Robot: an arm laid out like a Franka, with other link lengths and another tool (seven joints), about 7 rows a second.
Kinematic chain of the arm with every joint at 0, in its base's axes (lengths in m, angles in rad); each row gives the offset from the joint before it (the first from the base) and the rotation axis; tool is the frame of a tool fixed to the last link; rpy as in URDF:
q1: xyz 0 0 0.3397 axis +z
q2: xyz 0 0 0 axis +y
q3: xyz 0 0 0.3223 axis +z
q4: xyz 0.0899 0 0 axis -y
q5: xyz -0.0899 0 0.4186 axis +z
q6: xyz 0 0 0 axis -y
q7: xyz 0.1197 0 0 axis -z
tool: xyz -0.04 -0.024 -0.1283 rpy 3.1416 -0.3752 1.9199
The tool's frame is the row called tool.
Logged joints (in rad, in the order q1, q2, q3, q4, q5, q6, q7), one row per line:
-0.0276, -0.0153, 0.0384, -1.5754, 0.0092, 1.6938, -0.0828
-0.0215, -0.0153, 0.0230, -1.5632, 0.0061, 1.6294, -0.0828
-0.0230, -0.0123, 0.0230, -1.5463, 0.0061, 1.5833, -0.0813
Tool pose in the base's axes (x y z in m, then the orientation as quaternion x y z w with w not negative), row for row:
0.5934, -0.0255, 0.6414, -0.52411, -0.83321, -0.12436, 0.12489
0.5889, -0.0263, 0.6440, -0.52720, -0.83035, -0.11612, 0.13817
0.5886, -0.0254, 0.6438, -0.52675, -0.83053, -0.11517, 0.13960
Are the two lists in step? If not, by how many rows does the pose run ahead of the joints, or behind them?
The pose runs 1 row ahead of the joints: the pose in row i belongs to the joints in row i + 1.
